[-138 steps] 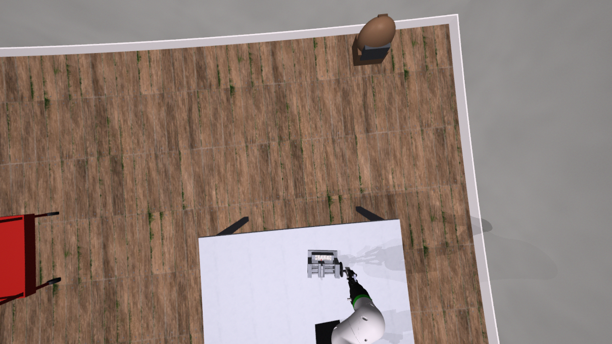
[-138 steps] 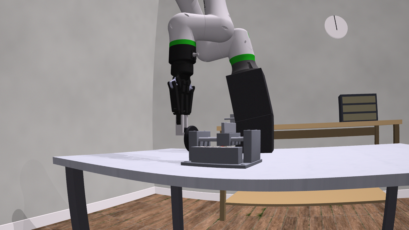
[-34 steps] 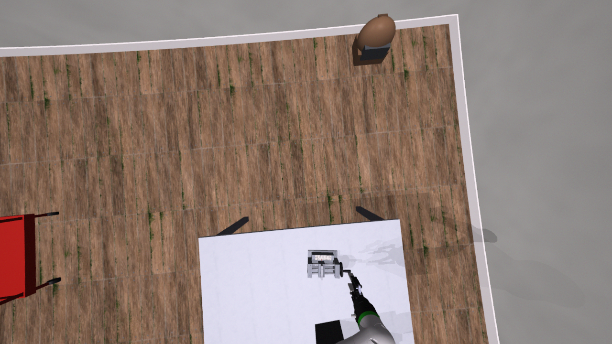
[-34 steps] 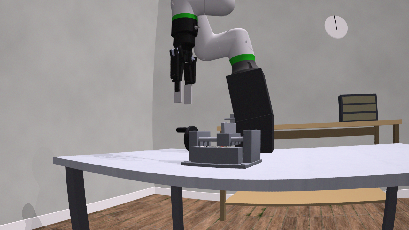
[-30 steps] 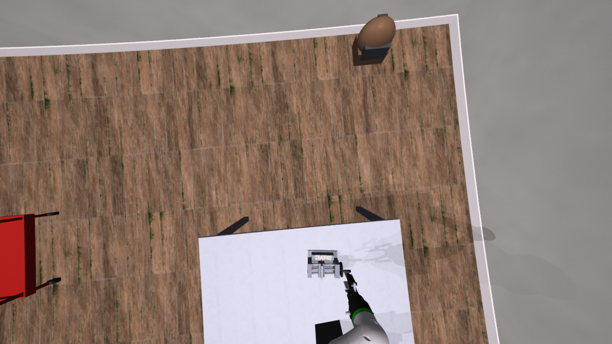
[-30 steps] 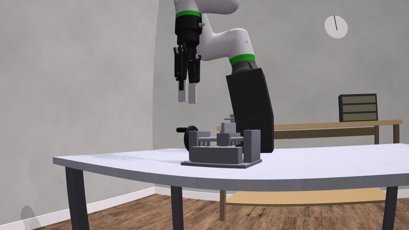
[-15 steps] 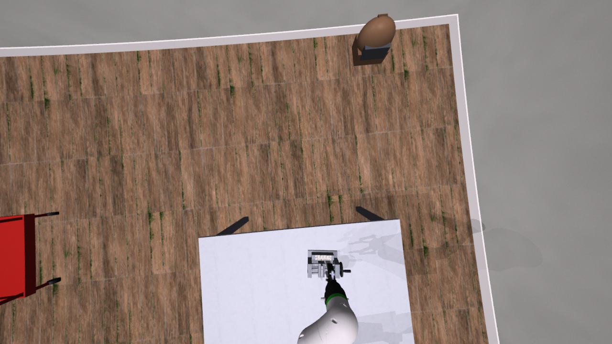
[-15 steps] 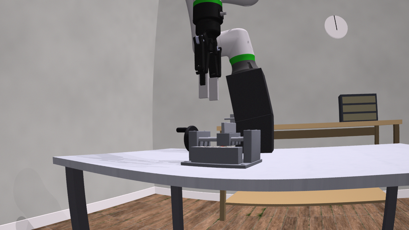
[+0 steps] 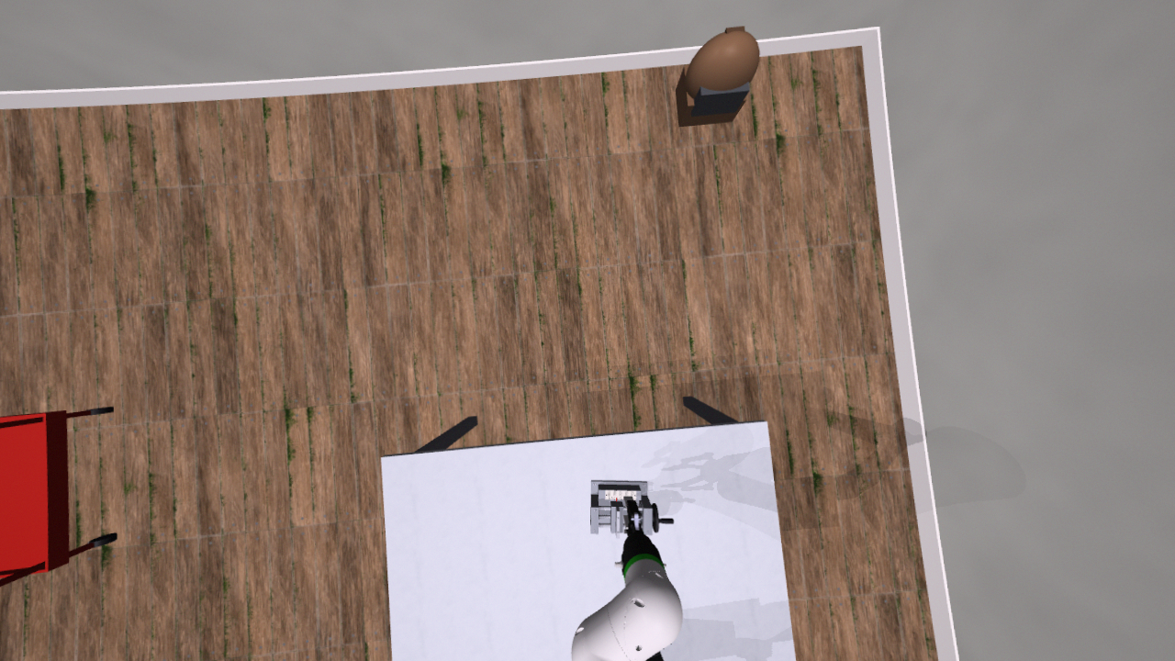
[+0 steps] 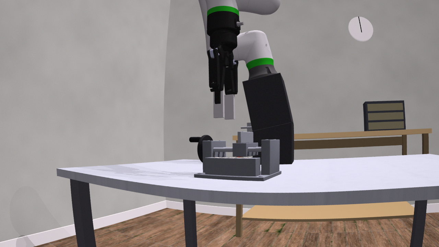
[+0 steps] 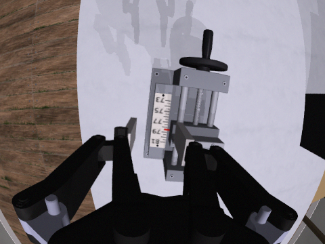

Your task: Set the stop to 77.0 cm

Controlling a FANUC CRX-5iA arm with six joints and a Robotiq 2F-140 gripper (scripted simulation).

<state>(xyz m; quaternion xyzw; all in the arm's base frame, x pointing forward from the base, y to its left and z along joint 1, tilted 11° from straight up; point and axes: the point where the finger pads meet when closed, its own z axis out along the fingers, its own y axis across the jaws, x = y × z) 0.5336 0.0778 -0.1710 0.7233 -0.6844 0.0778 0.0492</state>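
The crank handle is 140 mm to the right of my hand, 80 mm below it and 60 mm behind it. Also, from my hand: handwheel (120 mm to the right, 90 mm below, 60 mm behind); then stop carriage (100 mm below, 60 mm behind, 20 mm to the left).
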